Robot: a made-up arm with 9 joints. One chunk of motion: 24 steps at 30 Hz.
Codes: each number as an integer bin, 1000 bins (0 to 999) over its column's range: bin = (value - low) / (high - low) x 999, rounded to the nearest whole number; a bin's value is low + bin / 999 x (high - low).
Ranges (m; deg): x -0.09..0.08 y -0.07..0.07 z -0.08..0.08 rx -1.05..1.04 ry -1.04..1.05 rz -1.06..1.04
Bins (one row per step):
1: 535 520 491 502 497 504
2: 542 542 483 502 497 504
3: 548 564 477 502 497 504
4: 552 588 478 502 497 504
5: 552 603 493 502 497 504
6: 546 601 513 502 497 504
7: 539 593 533 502 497 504
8: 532 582 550 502 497 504
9: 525 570 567 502 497 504
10: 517 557 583 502 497 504
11: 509 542 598 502 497 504
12: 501 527 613 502 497 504
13: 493 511 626 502 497 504
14: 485 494 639 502 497 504
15: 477 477 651 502 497 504
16: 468 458 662 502 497 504
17: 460 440 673 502 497 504
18: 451 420 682 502 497 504
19: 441 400 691 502 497 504
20: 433 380 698 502 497 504
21: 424 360 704 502 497 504
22: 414 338 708 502 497 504
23: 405 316 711 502 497 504
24: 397 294 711 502 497 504
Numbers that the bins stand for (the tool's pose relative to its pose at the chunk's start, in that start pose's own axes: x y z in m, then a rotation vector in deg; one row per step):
1: 0.0010 0.0029 -0.0014 0.00 0.00 0.00
2: 0.0022 0.0060 -0.0026 0.00 0.00 0.00
3: 0.0033 0.0090 -0.0036 0.00 0.00 0.00
4: 0.0039 0.0124 -0.0034 0.00 0.00 0.00
5: 0.0039 0.0145 -0.0010 0.00 0.00 0.00
6: 0.0029 0.0142 0.0022 0.00 0.00 0.00
7: 0.0017 0.0131 0.0054 0.00 0.00 0.00
8: 0.0005 0.0116 0.0081 0.00 0.00 0.00
9: -0.0007 0.0099 0.0108 0.00 0.00 0.00
10: -0.0020 0.0081 0.0134 0.00 0.00 0.00
11: -0.0034 0.0060 0.0158 0.00 0.00 0.00
12: -0.0047 0.0039 0.0182 0.00 0.00 0.00
13: -0.0061 0.0016 0.0203 0.00 0.00 0.00
14: -0.0075 -0.0008 0.0223 0.00 0.00 0.00
15: -0.0088 -0.0032 0.0243 0.00 0.00 0.00
16: -0.0104 -0.0058 0.0260 0.00 0.00 0.00
17: -0.0117 -0.0083 0.0278 0.00 0.00 0.00
18: -0.0133 -0.0111 0.0292 0.00 0.00 0.00
19: -0.0150 -0.0139 0.0307 0.00 0.00 0.00
20: -0.0163 -0.0167 0.0318 0.00 0.00 0.00
21: -0.0178 -0.0195 0.0328 0.00 0.00 0.00
22: -0.0195 -0.0226 0.0334 0.00 0.00 0.00
23: -0.0211 -0.0257 0.0339 0.00 0.00 0.00
24: -0.0224 -0.0288 0.0339 0.00 0.00 0.00

